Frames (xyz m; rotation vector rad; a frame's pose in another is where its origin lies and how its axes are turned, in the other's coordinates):
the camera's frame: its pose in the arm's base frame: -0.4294 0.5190 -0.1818 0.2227 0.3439 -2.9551
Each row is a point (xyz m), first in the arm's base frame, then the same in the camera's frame.
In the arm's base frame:
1: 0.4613 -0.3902 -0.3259
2: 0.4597 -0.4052 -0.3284
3: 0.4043 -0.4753 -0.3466
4: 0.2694 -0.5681 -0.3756
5: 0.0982 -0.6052 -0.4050
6: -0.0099 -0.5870 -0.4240
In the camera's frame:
1: -0.7196 1.0591 -0.0364
2: -0.7155 1.0738 -0.0350
3: -0.6487 1.1355 -0.0287
4: -0.4993 1.2075 -0.0170
5: -0.3221 1.2199 -0.0144
6: -0.2159 1.1877 -0.0232

